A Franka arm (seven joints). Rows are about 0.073 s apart.
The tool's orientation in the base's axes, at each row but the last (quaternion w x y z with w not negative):
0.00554, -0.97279, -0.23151, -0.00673
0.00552, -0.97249, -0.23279, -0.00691
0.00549, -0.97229, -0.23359, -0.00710
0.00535, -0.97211, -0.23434, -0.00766
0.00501, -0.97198, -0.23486, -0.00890
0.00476, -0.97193, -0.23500, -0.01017
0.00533, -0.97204, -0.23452, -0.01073
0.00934, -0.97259, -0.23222, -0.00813
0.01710, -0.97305, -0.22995, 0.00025
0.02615, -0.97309, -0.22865, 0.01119
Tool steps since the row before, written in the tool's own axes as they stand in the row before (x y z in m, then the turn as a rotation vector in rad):
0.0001, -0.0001, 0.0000, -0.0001, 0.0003, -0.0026
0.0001, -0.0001, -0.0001, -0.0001, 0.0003, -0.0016
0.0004, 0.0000, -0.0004, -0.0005, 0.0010, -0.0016
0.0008, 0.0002, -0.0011, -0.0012, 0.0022, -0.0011
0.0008, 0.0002, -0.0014, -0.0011, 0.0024, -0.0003
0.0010, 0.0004, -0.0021, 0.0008, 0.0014, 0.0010
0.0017, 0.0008, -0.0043, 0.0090, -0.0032, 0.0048
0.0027, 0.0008, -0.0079, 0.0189, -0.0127, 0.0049
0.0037, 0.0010, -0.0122, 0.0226, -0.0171, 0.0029
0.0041, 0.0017, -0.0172, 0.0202, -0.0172, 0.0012
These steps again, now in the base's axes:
0.0000, 0.0001, 0.0000, 0.0000, -0.0003, 0.0026
0.0000, 0.0001, 0.0001, 0.0000, -0.0003, 0.0016
0.0004, 0.0002, 0.0004, 0.0000, -0.0011, 0.0016
0.0008, 0.0002, 0.0011, -0.0001, -0.0025, 0.0011
0.0008, 0.0002, 0.0014, 0.0001, -0.0026, 0.0003
0.0010, 0.0001, 0.0021, 0.0014, -0.0009, -0.0010
0.0018, 0.0000, 0.0043, 0.0066, 0.0070, -0.0046
0.0027, 0.0003, 0.0079, 0.0112, 0.0200, -0.0043
0.0039, 0.0004, 0.0122, 0.0125, 0.0255, -0.0022
0.0050, -0.0005, 0.0170, 0.0104, 0.0244, -0.0004

